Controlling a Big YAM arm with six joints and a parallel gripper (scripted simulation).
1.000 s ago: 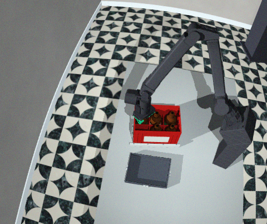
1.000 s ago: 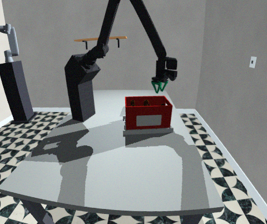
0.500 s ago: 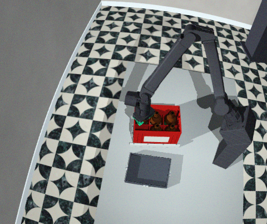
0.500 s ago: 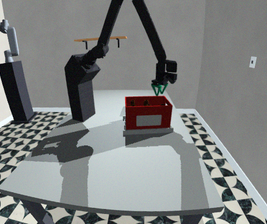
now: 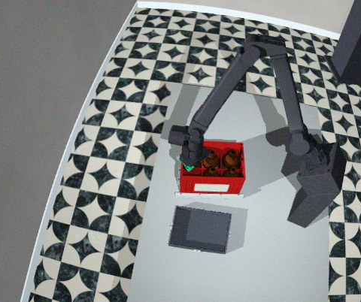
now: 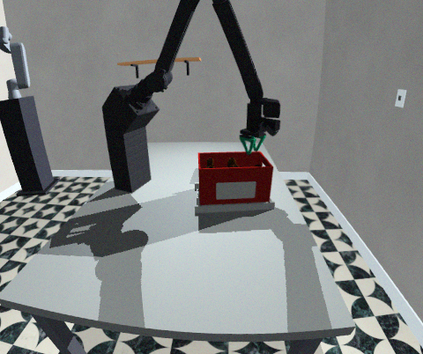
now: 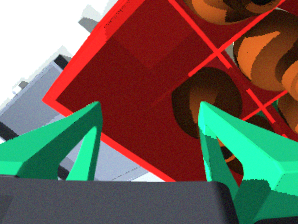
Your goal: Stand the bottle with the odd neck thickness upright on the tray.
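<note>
Right now the crate is 110 mm below my hand, 90 mm behind it and 40 mm to the right of it. From my hand the other things lie so: dark grey tray (230 mm to the left, 180 mm below, 30 mm behind); glass bottle (110 mm below, 90 mm behind, 80 mm to the right).
</note>
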